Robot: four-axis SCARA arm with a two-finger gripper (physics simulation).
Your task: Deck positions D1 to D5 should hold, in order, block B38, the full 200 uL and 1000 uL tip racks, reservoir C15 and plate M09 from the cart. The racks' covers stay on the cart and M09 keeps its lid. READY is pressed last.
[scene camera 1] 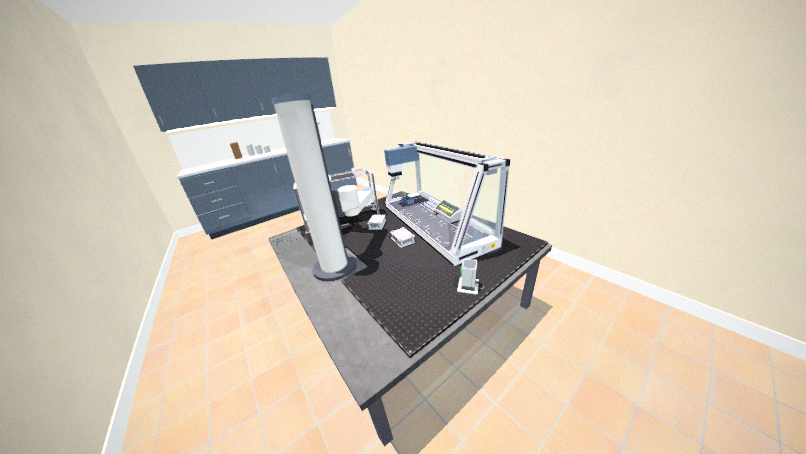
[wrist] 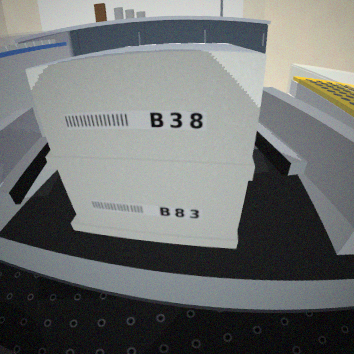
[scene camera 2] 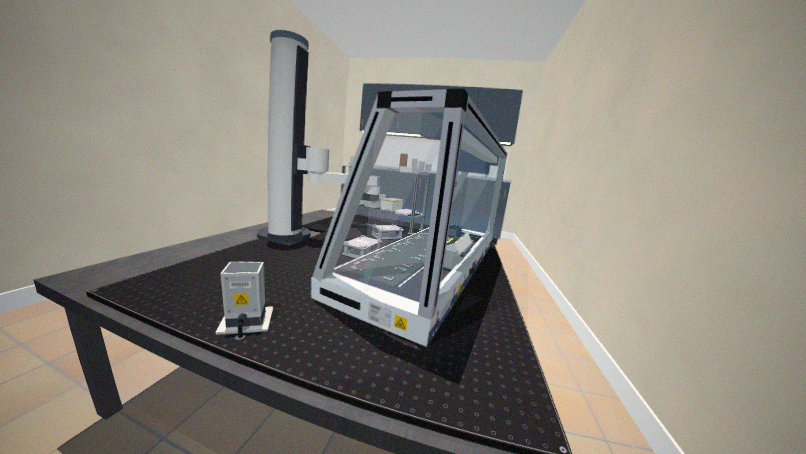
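White block B38 (wrist: 175,140) stands upright on white block B83 (wrist: 160,200) on the cart (wrist: 177,289) in the wrist view, both labels facing me. My gripper (wrist: 146,111) is shut on B38, its dark pads against the left and right sides, centred on the block. A yellow-topped tip rack (wrist: 332,90) (scene camera 2: 392,204) is on the cart, at the right in the wrist view. A blue-edged item (wrist: 35,49) is at the left; its name cannot be read. The deck (scene camera 1: 462,234) (scene camera 2: 375,274) shows bare position marks. C15 and M09 cannot be identified.
Two white frames with pinkish tops (scene camera 1: 376,221) (scene camera 1: 402,236) stand on the black mat between the arm column (scene camera 1: 313,186) (scene camera 2: 284,135) and the deck. A tall framed enclosure (scene camera 1: 479,203) (scene camera 2: 442,214) surrounds the deck. A grey box (scene camera 1: 468,275) (scene camera 2: 242,293) stands near the table edge.
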